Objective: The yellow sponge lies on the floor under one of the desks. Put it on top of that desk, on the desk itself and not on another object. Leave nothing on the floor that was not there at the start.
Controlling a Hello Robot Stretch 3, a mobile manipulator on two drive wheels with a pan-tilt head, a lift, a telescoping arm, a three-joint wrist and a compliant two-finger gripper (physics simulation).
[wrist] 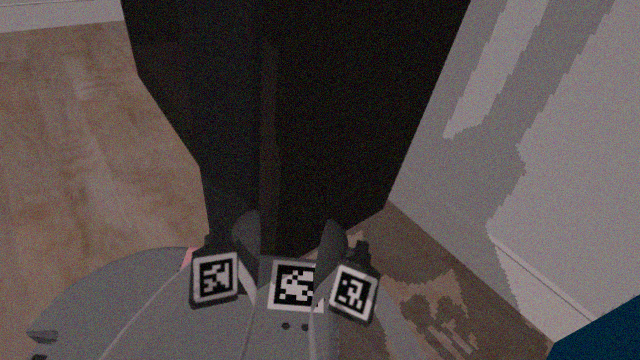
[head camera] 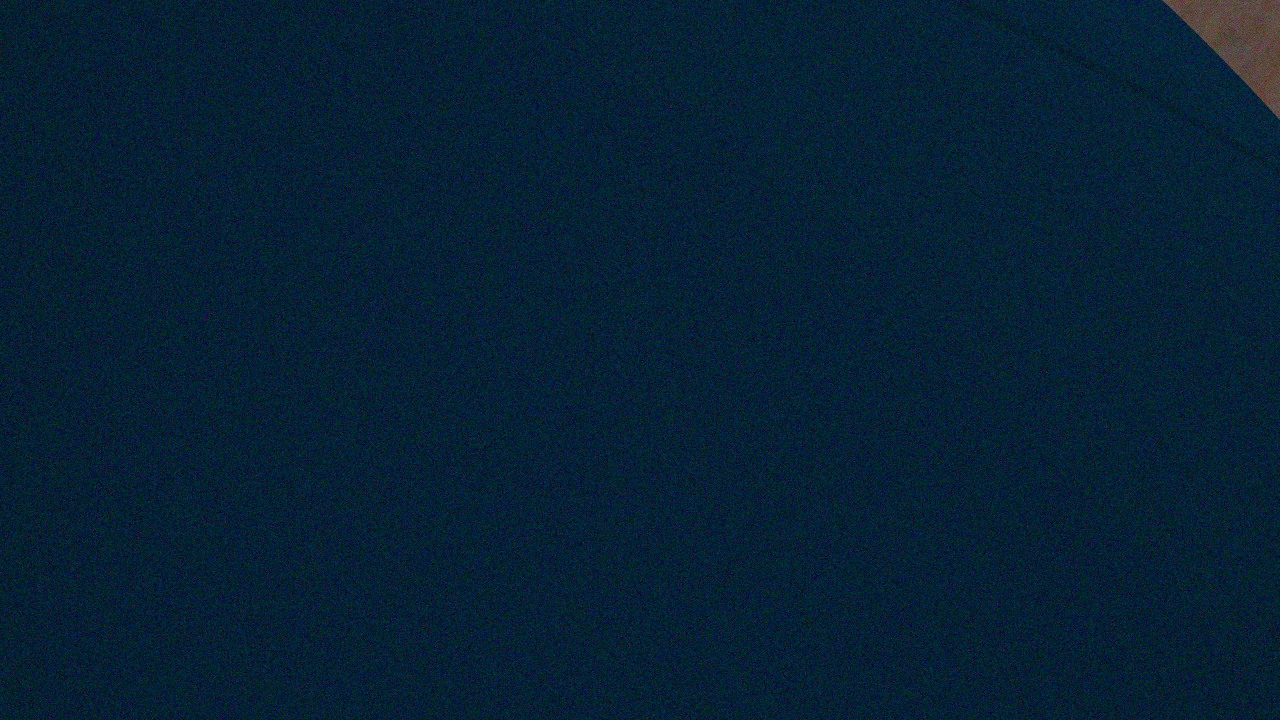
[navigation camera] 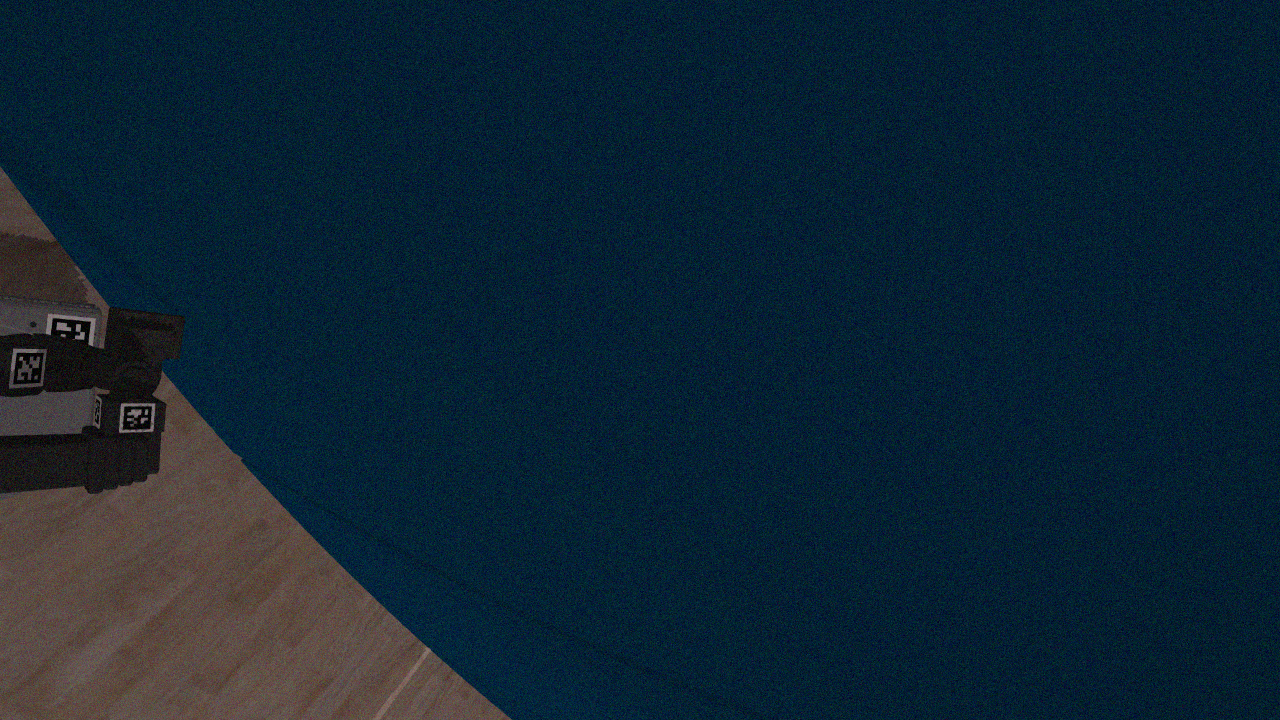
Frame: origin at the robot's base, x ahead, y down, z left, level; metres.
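Seen in the pictures: gripper, fingertip midpoint: (wrist: 289, 239).
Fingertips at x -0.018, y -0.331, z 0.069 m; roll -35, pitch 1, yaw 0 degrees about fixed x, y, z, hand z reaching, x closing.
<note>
A point is followed by its place in that frame.
The yellow sponge does not show in these views, and I cannot make out a desk. My gripper (wrist: 289, 239) @[y -0.331, x -0.018, z 0.069 m] shows at the lower middle of the wrist view. Its two dark fingertips stand apart with no object between them, in front of a tall black shape. In the navigation view, part of my arm and wrist (navigation camera: 53, 367) @[y -0.485, x -0.021, z -0.085 m] shows at the left edge, over the floor and beside a large dark blue surface.
The dark blue surface (head camera: 626, 358) @[y -1.216, x 0.003, z -0.238 m] (navigation camera: 716, 358) @[y -1.186, x 0.064, z -0.187 m] (wrist: 610, 335) @[y -0.144, x 0.403, z 0.097 m] fills most of the head view. The tall black shape (wrist: 350, 100) @[y -0.309, x 0.038, z 0.291 m] rises between wooden floor (wrist: 60, 150) @[y 0.000, x -0.540, z 0.479 m] (navigation camera: 179, 573) @[y -0.001, x -0.507, z -0.348 m] and a pale wall (wrist: 590, 175) @[y -0.273, x 0.374, z 0.256 m]. A rounded grey body (wrist: 135, 290) @[y -0.160, x -0.170, z 0.107 m] lies below the gripper.
</note>
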